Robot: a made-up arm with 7 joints. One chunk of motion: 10 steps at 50 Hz.
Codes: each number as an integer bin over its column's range. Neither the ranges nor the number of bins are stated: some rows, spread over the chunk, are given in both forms.
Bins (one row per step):
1: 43 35 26 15 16 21 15
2: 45 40 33 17 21 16 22
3: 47 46 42 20 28 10 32
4: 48 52 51 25 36 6 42
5: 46 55 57 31 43 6 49
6: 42 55 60 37 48 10 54
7: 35 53 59 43 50 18 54
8: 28 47 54 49 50 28 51
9: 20 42 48 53 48 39 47
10: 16 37 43 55 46 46 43
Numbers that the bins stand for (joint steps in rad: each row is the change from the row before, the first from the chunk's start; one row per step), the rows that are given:
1: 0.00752 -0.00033 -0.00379 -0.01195 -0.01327 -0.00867 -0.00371
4: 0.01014 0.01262 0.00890 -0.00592 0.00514 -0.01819 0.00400
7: 0.00333 0.01338 0.01297 0.00494 0.01803 -0.01057 0.00743
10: -0.00662 0.00119 0.00484 0.01217 0.01435 0.00721 0.00429
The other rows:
2: 0.00857 0.00348 -0.00024 -0.01075 -0.00867 -0.01184 -0.00171
3: 0.00962 0.00805 0.00433 -0.00894 -0.00222 -0.01565 0.00114
5: 0.00910 0.01490 0.01195 -0.00230 0.01159 -0.01819 0.00600
6: 0.00700 0.01490 0.01348 0.00132 0.01619 -0.01565 0.00743
8: -0.00033 0.00881 0.01043 0.00856 0.01803 -0.00422 0.00657
9: -0.00452 0.00500 0.00738 0.01097 0.01619 0.00276 0.00543

